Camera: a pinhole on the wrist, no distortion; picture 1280 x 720 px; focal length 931.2 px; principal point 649.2 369.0 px. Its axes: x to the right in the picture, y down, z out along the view. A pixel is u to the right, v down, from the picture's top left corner.
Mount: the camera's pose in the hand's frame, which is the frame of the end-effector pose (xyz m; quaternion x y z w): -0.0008 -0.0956 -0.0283 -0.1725 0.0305 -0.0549 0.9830
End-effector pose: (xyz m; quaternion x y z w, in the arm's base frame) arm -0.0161 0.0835 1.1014 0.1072 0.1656 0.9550 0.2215
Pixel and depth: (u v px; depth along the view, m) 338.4 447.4 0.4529
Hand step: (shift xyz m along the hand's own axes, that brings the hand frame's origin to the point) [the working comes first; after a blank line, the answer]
In the camera's frame: -0.1512 0.0381 0.4529

-0.1113 0.1100 0.3899
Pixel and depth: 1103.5 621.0 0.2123
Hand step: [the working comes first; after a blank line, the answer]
In the camera's frame: 0.1036 0.0575 0.2123

0.1243 0.0171 0.1470
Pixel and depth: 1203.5 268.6 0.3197
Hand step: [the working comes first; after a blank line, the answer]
In the camera's frame: 0.1903 -0.0345 0.3197

0.2099 -0.0430 0.2758
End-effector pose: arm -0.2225 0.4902 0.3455 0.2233 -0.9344 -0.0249 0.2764
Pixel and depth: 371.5 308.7 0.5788
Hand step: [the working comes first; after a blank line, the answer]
In the camera's frame: -0.1726 -0.0375 0.5788

-0.1300 0.0842 0.5349
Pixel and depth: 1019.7 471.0 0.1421
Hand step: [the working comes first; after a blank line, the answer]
In the camera's frame: 0.0565 0.0156 0.1421

0.0680 -0.0400 0.0974
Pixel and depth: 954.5 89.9 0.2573
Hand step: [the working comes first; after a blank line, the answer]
In the camera's frame: 0.0844 -0.0771 0.2573

0.0957 -0.0913 0.2362
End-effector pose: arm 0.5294 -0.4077 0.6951 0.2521 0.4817 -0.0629 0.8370
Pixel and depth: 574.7 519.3 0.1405
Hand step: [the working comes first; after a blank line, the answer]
In the camera's frame: -0.0112 0.0227 0.1405

0.0013 -0.0259 0.0963
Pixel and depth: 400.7 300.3 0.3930
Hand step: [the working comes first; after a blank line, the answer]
In the camera's frame: -0.1049 -0.0290 0.3930

-0.0767 0.0217 0.3548
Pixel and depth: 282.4 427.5 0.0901
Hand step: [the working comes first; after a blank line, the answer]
In the camera's frame: -0.0355 0.0057 0.0901

-0.0283 -0.0559 0.0558
